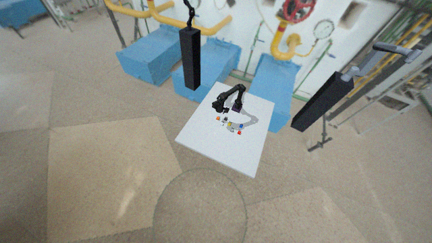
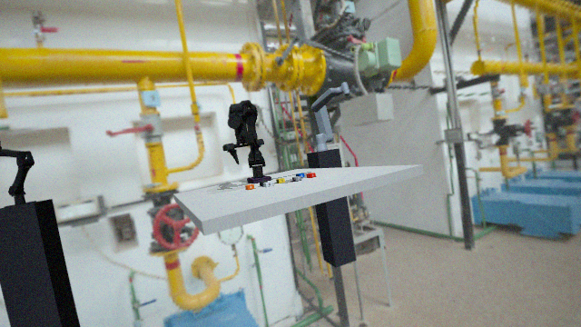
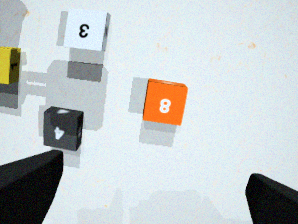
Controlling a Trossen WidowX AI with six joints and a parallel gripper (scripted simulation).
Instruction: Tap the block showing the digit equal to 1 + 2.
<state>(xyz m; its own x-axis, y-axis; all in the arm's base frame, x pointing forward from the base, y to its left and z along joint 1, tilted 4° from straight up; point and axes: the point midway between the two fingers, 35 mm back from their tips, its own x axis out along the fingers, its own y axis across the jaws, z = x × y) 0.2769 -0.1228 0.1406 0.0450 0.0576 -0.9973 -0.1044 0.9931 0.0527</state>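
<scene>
My gripper tip is now 11 cm above the white block, 7 cm to the right of it and 5 cm short of it. Also, from my gripper tip: black block (11 cm below, 7 cm to the left, 4 cm behind); orange block (11 cm below, 1 cm to the right, 1 cm ahead); yellow block (15 cm to the left, 11 cm below, 1 cm ahead).
</scene>
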